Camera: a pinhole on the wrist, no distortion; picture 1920 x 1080 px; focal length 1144.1 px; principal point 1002.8 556.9 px. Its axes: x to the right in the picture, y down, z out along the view. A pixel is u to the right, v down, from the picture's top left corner.
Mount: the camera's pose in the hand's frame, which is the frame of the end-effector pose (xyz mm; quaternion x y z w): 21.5 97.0 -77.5 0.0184 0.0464 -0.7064 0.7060
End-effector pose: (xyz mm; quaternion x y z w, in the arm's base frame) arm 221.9 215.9 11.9 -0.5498 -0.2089 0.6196 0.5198
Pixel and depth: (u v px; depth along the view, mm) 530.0 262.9 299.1
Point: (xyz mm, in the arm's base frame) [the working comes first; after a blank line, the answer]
In the camera's frame: -123.6 -76.9 299.1

-74.8 179.8 -55.7
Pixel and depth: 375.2 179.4 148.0
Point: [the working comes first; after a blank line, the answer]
In the camera's frame: -81.2 -48.8 148.0

79.7 160.9 -90.2
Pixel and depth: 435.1 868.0 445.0
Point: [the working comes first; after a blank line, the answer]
In the camera's frame: -220.8 121.0 445.0

-211.4 372.3 -174.7
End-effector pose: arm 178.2 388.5 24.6 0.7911 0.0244 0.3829 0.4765
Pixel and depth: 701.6 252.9 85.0
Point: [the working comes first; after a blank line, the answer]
In the camera's frame: -22.4 -22.6 85.0

149.8 321.4 109.6
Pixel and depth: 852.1 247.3 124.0
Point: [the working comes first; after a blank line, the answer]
In the camera's frame: -16.3 -33.6 124.0

170.6 294.3 86.9
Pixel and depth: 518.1 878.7 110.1
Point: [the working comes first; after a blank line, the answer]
In the camera's frame: -46.6 31.0 110.1

196.9 313.0 151.9
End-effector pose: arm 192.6 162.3 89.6 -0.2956 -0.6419 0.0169 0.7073
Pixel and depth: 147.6 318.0 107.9
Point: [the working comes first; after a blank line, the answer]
In the camera's frame: -80.7 -22.5 107.9

217.7 316.9 19.1
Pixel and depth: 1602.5 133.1 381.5
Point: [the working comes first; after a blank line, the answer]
In the camera's frame: 200.0 -141.3 381.5

-140.3 121.5 55.9
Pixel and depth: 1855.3 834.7 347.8
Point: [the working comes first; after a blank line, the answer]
In the camera's frame: 259.2 84.4 347.8

-76.8 147.1 281.6
